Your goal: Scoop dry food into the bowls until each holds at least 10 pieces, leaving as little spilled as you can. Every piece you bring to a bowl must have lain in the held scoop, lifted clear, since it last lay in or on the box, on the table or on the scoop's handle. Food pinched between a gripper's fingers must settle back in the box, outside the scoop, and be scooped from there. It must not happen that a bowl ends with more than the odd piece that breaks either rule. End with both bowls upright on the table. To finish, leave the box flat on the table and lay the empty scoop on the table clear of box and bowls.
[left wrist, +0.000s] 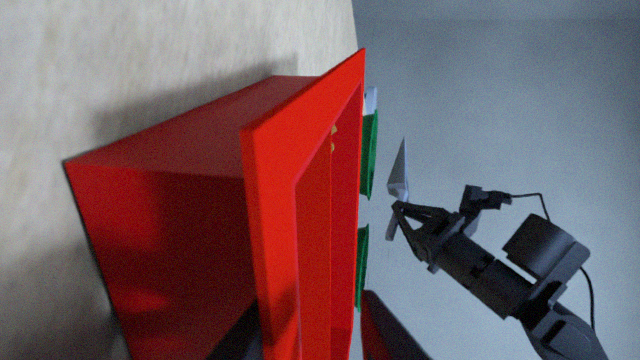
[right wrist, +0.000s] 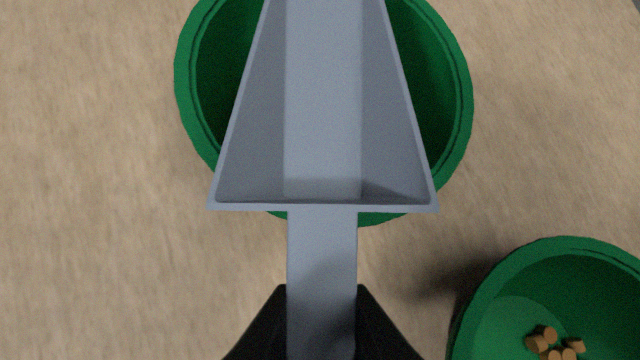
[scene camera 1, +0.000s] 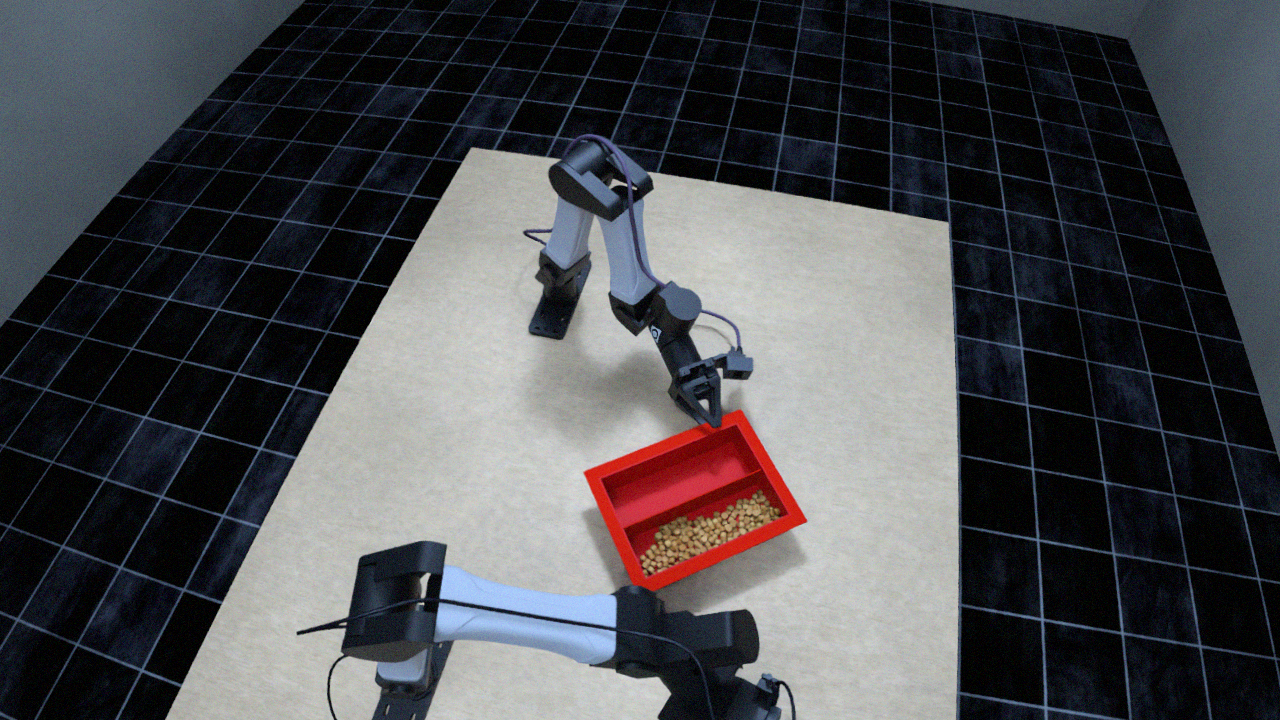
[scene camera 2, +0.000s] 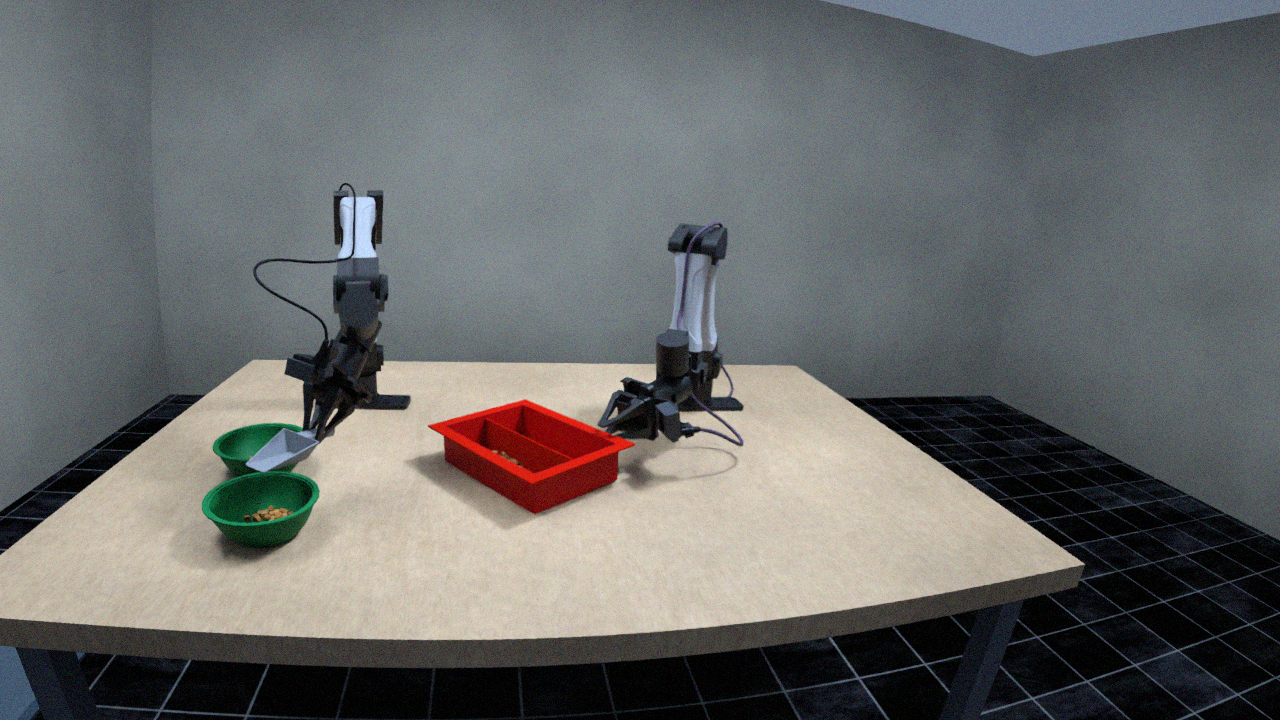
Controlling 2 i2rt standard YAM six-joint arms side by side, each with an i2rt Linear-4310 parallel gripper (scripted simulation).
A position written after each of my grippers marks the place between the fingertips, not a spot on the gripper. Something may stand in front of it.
Observation:
I see my left gripper (scene camera 1: pixel 716 429), my right gripper (scene camera 2: pixel 310 440) and a red box (scene camera 1: pixel 653 486).
The red box shows as well in the left wrist view (left wrist: pixel 176 213) and in scene camera 2 (scene camera 2: pixel 539 438). My left gripper is seen too in the left wrist view (left wrist: pixel 317 308) and in scene camera 2 (scene camera 2: pixel 601 433). My right gripper shows as well in the left wrist view (left wrist: pixel 394 206) and in the right wrist view (right wrist: pixel 320 299). The right wrist view does not show the red box: it is out of frame.

